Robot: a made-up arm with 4 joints.
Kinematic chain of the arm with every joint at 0, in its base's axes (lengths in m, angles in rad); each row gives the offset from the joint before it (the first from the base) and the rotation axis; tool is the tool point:
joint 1: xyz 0 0 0.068 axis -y
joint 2: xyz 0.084 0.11 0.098 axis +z
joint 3: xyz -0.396 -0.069 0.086 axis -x
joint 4: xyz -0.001 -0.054 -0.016 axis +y
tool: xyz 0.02 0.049 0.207
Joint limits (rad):
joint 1: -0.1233..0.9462
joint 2: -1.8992..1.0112
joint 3: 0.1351..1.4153
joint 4: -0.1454..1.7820
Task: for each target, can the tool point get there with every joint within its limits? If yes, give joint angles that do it. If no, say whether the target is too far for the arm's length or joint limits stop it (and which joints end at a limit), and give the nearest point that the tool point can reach.
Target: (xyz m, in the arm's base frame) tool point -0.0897 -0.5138 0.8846
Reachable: no: too far | nearest point -0.0446 -0.2606 0.4510 | short by 0.504 m
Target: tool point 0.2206 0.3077 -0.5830
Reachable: no: joint limits stop it (at a limit: joint 1, joint 3, joint 4) | nearest point -0.1541 0.1918 0.0362 | short by 0.733 m
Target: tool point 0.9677 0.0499 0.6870
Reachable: no: too far | nearest point 0.3167 0.4201 0.3175 | short by 0.835 m
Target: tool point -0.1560 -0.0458 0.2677
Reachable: yes | joints 0.4288 0.6849 0.6224 1.0307
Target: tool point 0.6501 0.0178 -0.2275
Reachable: no: joint limits stop it (at a limit: joint 1, joint 2, joint 3) | nearest point 0.3020 0.3688 0.2477 | short by 0.686 m
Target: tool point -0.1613 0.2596 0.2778
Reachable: yes | joints 0.1796 -0.4296 1.2042 0.6965
